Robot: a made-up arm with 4 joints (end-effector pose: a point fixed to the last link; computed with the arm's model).
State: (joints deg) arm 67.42 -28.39 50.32 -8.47
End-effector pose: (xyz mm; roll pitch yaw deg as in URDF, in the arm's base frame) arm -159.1 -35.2 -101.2 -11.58 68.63 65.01
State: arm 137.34 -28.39 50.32 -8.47
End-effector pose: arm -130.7 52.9 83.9 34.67 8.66 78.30
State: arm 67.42 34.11 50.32 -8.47
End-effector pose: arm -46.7 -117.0 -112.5 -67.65 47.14 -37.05
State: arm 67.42 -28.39 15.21 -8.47
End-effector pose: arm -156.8 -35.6 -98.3 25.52 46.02 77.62
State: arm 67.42 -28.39 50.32 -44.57
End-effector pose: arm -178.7 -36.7 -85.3 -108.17 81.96 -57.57
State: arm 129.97 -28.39 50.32 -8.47
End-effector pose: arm -137.5 55.0 61.8 31.44 15.02 79.58
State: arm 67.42 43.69 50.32 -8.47
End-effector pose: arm -38.0 -136.7 -106.4 -67.87 41.62 -45.03
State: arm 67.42 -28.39 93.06 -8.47
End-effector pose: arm -160.7 -37.4 -104.9 -122.87 67.90 -18.26
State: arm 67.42 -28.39 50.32 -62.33
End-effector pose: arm -186.8 -31.8 -77.2 -134.88 71.67 -97.08
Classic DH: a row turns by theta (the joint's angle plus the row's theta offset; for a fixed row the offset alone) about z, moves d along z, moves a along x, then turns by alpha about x. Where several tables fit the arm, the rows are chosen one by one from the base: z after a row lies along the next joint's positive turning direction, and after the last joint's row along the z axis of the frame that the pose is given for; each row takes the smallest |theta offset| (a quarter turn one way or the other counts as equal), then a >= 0, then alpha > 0; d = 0 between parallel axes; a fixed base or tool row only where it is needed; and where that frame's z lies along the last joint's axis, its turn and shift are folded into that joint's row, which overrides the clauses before.
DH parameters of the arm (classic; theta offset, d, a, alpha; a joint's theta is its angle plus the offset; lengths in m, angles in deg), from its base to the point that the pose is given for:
base (fixed): -74.63 0.0111 0.0903 -105.33
joint 1: -85.84 -0.1423 -0.0141 -104.82
joint 2: 15.87 0.1067 -0.1088 -90
joint 3: 90 -0.0691 0.0465 90
joint 4: 82.24 0.0057 -0.0121 78.17
tool (fixed): -136.65 -0.0397 0 0

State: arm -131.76 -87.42 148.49 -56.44
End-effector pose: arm -189.9 -158.5 206.5 38.54 5.78 12.47
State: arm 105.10 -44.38 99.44 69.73
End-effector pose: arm -183.9 87.3 4.4 -49.91 23.06 131.40
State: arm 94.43 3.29 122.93 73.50
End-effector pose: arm -78.1 26.0 -122.3 -1.00 65.73 145.17
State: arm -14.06 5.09 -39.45 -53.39
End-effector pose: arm -50.0 -234.0 -34.1 -35.81 51.13 -14.76
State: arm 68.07 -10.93 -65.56 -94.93
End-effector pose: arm -140.0 -80.6 -63.3 134.98 3.35 98.19
